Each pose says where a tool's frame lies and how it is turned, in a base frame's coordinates. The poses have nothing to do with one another.
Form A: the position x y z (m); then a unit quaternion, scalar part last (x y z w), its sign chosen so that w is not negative.
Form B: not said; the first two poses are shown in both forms.
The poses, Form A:
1: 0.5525 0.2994 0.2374 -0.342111 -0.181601 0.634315 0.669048
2: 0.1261 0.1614 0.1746 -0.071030 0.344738 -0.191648 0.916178
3: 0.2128 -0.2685 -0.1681 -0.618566 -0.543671 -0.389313 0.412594
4: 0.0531 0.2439 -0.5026 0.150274 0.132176 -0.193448 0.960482
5: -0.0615 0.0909 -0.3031 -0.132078 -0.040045 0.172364 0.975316
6: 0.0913 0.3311 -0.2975 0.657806 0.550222 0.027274 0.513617
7: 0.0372 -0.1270 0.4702 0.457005 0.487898 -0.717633 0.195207
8: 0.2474 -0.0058 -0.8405 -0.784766 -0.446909 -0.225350 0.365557
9: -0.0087 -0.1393 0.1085 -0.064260 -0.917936 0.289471 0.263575
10: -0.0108 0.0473 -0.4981 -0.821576 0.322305 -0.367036 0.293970
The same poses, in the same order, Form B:
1: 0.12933 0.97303 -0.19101 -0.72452 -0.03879 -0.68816 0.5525 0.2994 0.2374
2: 0.68885 -0.40014 -0.60446 0.30219 0.91645 -0.26229 0.1261 0.1614 0.1746
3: 0.10571 0.35134 0.93026 0.99385 -0.06838 -0.08712 0.2128 -0.2685 -0.1681
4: 0.89021 -0.33188 -0.31205 0.41133 0.87999 0.23753 0.0531 0.2439 -0.5026
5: 0.93737 0.34680 0.03258 -0.32564 0.90569 -0.27144 -0.0615 0.0909 -0.3031
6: 0.39302 0.75190 -0.52933 0.69586 0.13309 0.70573 0.0913 0.3311 -0.2975
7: -0.50608 0.16577 -0.84641 0.72612 -0.44770 -0.52184 0.0372 -0.1270 0.4702
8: 0.49898 0.53668 0.68044 0.86619 -0.33328 -0.37233 0.2474 -0.0058 -0.8405
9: -0.85280 0.27057 0.44669 -0.03462 0.82415 -0.56531 -0.0087 -0.1393 0.1085
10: 0.52281 -0.74539 0.41360 -0.31380 -0.61940 -0.71963 -0.0108 0.0473 -0.4981
